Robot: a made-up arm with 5 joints.
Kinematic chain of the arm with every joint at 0, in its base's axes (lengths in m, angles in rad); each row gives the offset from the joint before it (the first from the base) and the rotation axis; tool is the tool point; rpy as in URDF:
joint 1: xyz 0 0 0.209 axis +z
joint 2: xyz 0 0 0 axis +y
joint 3: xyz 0.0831 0 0.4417 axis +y
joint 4: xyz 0.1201 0 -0.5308 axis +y
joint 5: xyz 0.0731 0 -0.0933 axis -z
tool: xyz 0 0 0 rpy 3.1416 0 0
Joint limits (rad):
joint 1: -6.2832..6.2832
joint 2: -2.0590..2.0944
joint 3: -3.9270..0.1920
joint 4: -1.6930..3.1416
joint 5: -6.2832..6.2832
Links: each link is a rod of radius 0.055 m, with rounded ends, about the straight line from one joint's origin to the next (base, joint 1, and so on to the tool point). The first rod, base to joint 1, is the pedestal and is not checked.
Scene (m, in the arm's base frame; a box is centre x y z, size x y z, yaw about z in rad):
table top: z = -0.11
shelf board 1: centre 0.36 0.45 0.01 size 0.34 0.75 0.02 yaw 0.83
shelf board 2: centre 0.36 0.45 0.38 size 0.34 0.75 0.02 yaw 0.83
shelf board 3: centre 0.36 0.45 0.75 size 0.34 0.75 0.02 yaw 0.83
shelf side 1: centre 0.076 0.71 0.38 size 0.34 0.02 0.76 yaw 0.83
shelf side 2: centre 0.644 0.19 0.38 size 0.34 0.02 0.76 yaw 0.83
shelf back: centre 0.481 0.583 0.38 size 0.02 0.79 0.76 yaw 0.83
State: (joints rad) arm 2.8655 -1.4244 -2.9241 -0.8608 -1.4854
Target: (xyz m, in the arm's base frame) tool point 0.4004 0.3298 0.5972
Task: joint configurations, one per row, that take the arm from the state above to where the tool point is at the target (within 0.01 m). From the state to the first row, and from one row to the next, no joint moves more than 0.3 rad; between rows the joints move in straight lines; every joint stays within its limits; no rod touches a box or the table.
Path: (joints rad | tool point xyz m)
1: 2.6107 -1.3623 -2.6372 -0.8778 -1.4854 | 0.8408 -0.4937 0.5506
2: 2.3559 -1.3003 -2.3504 -0.8947 -1.4854 | 0.6158 -0.6162 0.7555
3: 2.1012 -1.2382 -2.0635 -0.9117 -1.4854 | 0.3594 -0.6128 0.9171
4: 1.8464 -1.1762 -1.7766 -0.9286 -1.4854 | 0.1391 -0.4918 1.0191
5: 1.5916 -1.1141 -1.4898 -0.9456 -1.4854 | 0.0061 -0.2951 1.0524
6: 1.3368 -1.0521 -1.2029 -0.9625 -1.4854 | -0.0202 -0.0846 1.0162
7: 1.0821 -0.9900 -0.9160 -0.9795 -1.4854 | 0.0427 0.0803 0.9176
8: 0.8273 -0.9279 -0.6292 -0.9965 -1.4854 | 0.1487 0.1617 0.7713
9: 0.5725 -0.8659 -0.3423 -1.0134 -1.4854 | 0.2406 0.1551 0.5972
10: 0.6308 -0.6044 -0.5308 -0.9145 -1.4854 | 0.3217 0.2350 0.6125
11: 0.6890 -0.3428 -0.7193 -0.8155 -1.4854 | 0.4004 0.3298 0.5972

